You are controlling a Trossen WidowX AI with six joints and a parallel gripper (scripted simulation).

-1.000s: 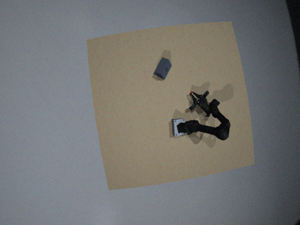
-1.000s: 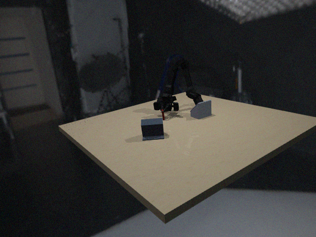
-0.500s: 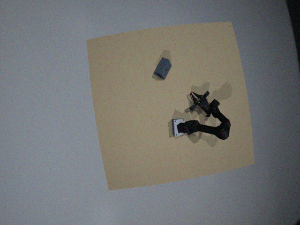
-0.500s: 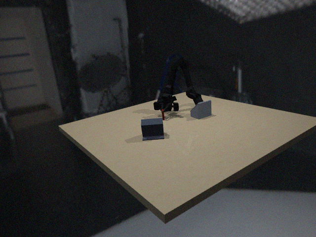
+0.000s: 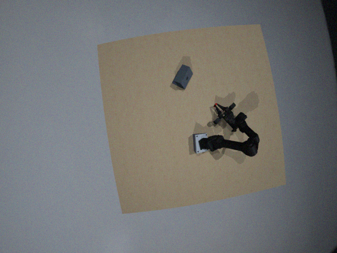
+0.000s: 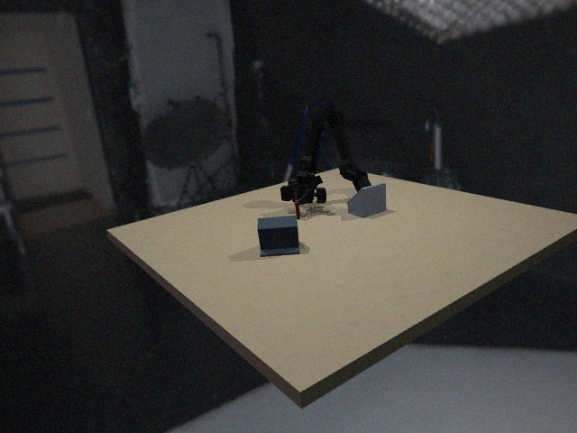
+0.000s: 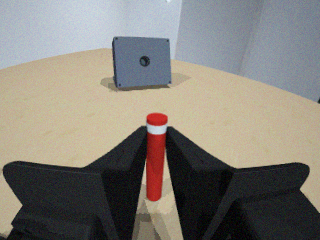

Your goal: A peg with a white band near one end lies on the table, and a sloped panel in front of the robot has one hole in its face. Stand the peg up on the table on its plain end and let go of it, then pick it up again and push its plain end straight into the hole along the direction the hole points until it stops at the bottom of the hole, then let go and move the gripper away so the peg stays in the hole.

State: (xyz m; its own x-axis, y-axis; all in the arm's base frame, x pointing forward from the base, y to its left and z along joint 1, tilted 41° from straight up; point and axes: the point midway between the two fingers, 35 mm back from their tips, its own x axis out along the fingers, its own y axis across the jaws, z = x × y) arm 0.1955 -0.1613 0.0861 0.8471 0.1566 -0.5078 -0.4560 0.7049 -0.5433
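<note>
My gripper tip is 10 mm above the red peg. Round my gripper tip: sloped panel: 240 mm ahead, 160 mm to the left, 20 mm below.
</note>
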